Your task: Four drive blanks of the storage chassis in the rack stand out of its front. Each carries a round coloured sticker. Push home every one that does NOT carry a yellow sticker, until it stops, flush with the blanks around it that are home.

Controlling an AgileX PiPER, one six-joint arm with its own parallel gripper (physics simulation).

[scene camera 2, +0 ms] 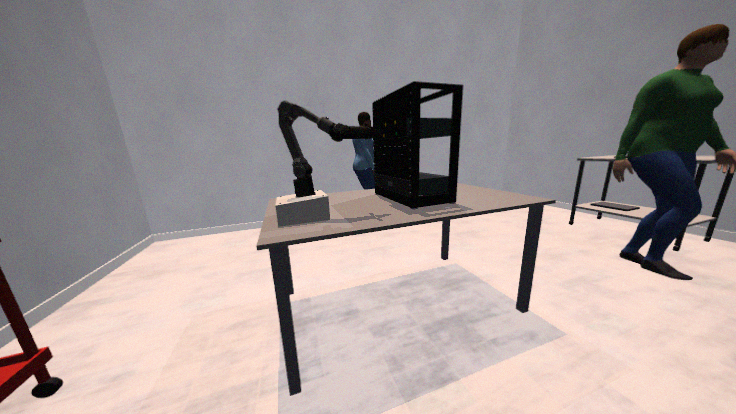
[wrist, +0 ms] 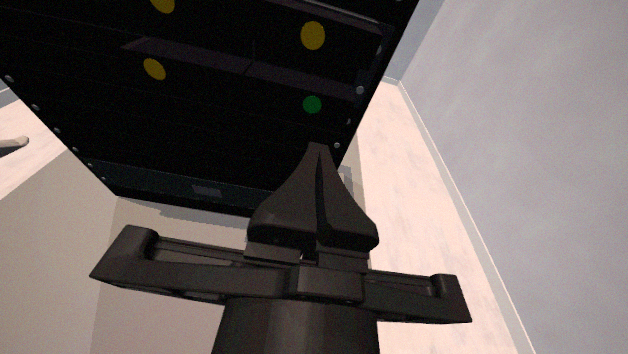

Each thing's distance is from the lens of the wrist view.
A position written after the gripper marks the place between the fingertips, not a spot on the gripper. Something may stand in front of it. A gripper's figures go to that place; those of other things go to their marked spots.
gripper point(wrist: 315, 154): 0.13 m
black rack point(wrist: 210, 112): 0.31 m
